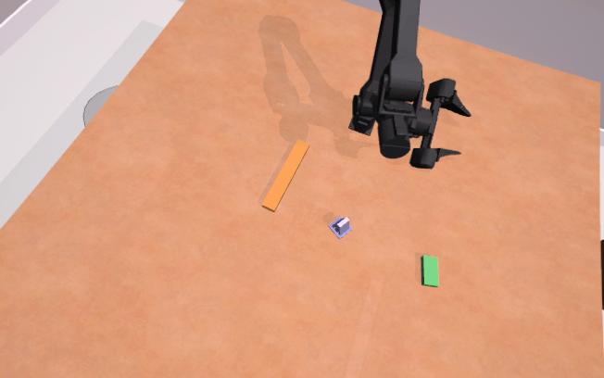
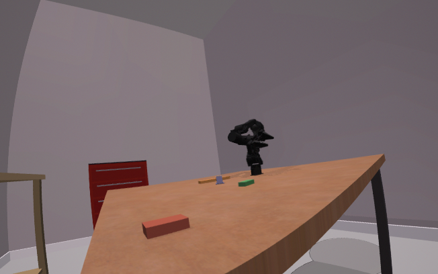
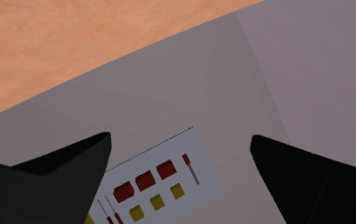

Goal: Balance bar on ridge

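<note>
My gripper tip is now 350 mm to the left of the orange bar, 170 mm above it and 160 mm short of it. From my gripper tip the other things lie so: green block: 260 mm ahead, 170 mm below, 50 mm to the left; white ridge: 240 mm ahead, 180 mm to the right, 140 mm below; red block: 660 mm ahead, 290 mm to the left, 170 mm below.
</note>
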